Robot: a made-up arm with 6 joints.
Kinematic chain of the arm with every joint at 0, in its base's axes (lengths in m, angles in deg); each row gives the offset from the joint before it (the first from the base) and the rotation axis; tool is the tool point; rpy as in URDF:
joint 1: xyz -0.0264 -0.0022 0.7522 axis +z
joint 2: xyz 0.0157 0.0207 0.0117 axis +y
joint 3: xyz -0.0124 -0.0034 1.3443 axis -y
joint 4: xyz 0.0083 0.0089 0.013 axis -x
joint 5: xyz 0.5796 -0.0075 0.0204 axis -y
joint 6: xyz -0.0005 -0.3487 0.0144 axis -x
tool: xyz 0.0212 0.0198 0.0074 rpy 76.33 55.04 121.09
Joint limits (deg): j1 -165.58..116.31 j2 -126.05..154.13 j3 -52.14..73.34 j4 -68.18..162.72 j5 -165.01..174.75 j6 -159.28..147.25
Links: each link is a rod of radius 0.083 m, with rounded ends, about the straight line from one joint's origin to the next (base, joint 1, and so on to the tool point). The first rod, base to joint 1, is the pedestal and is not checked.
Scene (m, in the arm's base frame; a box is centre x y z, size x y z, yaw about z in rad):
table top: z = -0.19
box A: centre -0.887 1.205 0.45 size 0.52 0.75 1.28 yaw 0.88
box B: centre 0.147 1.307 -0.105 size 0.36 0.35 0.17 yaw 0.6
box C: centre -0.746 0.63 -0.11 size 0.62 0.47 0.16 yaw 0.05
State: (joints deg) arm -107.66 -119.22 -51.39 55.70 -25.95 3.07
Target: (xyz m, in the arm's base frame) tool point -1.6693 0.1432 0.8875
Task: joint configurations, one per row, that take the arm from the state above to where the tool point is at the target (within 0.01 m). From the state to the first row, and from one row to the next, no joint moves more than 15 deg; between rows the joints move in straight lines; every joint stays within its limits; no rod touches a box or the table.
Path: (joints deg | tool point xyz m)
1: -100.79 -106.02 -48.62 56.17 -32.37 7.46 | 0.0611 1.2018 1.0645
2: -93.93 -92.81 -45.85 56.64 -38.80 11.84 | -0.0892 1.1341 1.3431
3: -87.06 -79.61 -43.07 57.11 -45.22 16.23 | -0.2189 0.9856 1.6035
4: -80.20 -66.41 -40.30 57.58 -51.64 20.62 | -0.3037 0.7668 1.8318
5: -73.33 -53.21 -37.53 58.06 -58.06 25.00 | -0.3249 0.4962 2.0150
6: -66.47 -40.00 -34.76 58.53 -64.49 29.39 | -0.2700 0.1984 2.1423
7: -59.60 -26.80 -31.98 59.00 -70.91 33.78 | -0.1363 -0.0980 2.2052
8: -51.43 -40.42 -28.26 57.76 -63.47 28.51 | -0.3499 0.1681 2.2008
9: -43.26 -54.05 -24.54 56.52 -56.03 23.25 | -0.6355 0.3654 2.1035
10: -35.10 -67.67 -20.81 55.28 -48.59 17.99 | -0.9567 0.4654 1.9136
11: -26.93 -81.29 -17.09 54.05 -41.15 12.73 | -1.2678 0.4550 1.6376
12: -18.76 -94.91 -13.36 52.81 -33.72 7.47 | -1.5202 0.3395 1.2890
13: -10.59 -108.54 -9.64 51.57 -26.28 2.21 | -1.6693 0.1431 0.8874

